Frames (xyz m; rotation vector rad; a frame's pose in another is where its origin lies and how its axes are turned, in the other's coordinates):
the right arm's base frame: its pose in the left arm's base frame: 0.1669 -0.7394 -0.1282 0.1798 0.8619 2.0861
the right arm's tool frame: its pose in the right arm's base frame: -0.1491 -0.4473 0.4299 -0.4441 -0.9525 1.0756
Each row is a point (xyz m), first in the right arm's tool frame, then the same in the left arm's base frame.
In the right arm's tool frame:
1: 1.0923 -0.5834 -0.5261
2: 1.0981 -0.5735 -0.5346
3: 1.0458 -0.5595 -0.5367
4: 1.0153 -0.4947 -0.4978
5: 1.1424 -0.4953 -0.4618
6: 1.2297 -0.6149 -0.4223
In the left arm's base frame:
1: -0.1047 0.2386 0.7315
2: -0.1171 0.2316 0.7309
3: -0.0962 0.2199 0.6823
4: -0.0647 0.1472 0.6634
5: -0.0981 0.1344 0.7906
6: -0.0792 0.2350 0.9047

